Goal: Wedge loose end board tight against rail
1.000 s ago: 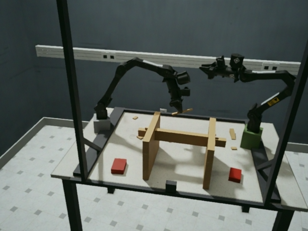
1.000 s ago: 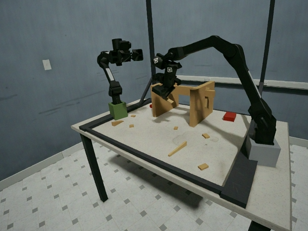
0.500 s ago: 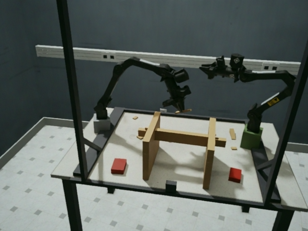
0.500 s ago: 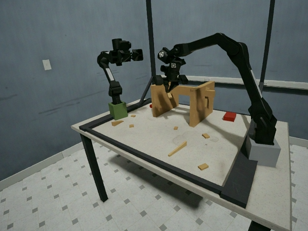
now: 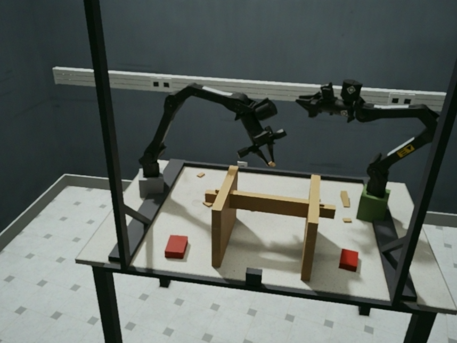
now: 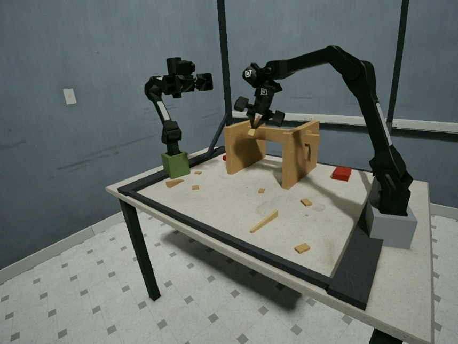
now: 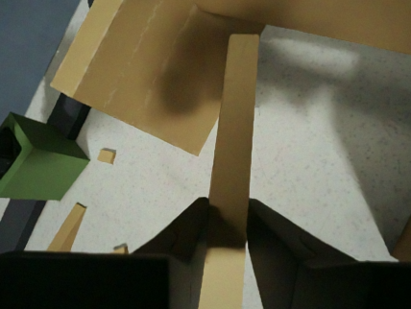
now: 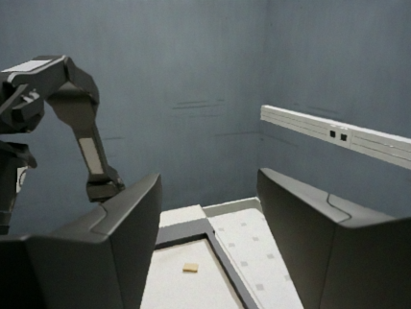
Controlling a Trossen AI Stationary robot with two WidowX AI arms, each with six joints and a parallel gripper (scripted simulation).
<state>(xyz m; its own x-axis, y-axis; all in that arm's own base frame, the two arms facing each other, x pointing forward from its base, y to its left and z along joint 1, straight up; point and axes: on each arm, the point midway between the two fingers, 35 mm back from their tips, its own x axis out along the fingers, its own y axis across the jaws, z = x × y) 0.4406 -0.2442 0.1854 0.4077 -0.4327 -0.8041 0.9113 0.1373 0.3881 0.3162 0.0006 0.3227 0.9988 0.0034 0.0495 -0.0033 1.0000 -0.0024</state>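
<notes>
Right now the wooden rail is 36 cm behind my right hand, 25 cm below it and 9 cm to the left of it.
</notes>
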